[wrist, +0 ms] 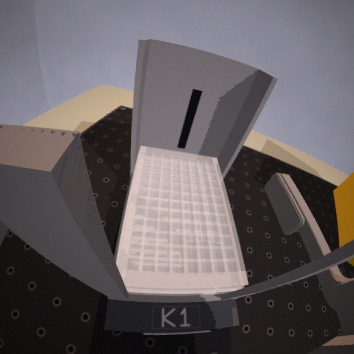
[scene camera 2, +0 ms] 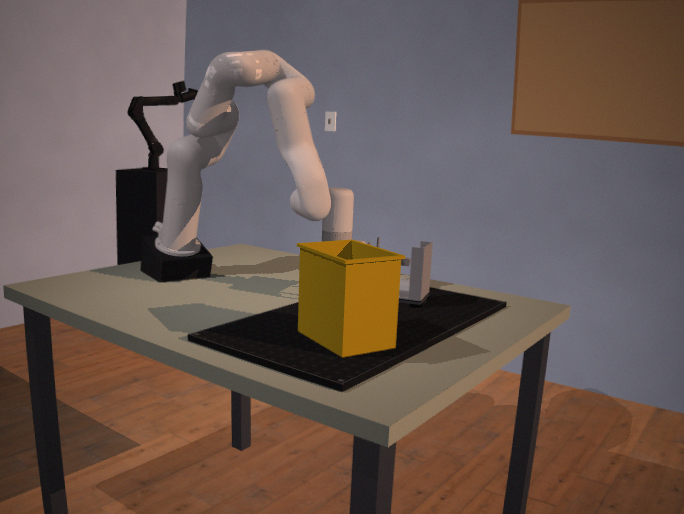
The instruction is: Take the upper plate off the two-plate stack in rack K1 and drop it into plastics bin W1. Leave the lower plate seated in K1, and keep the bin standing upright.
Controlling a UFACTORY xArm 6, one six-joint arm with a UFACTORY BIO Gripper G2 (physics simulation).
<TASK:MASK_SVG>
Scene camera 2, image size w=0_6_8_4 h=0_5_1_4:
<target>yellow plastics bin W1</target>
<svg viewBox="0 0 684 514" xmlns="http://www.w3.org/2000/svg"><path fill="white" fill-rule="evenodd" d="M297 243L297 247L300 247L298 332L341 357L396 348L401 259L405 259L405 256L355 240Z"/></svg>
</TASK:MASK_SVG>
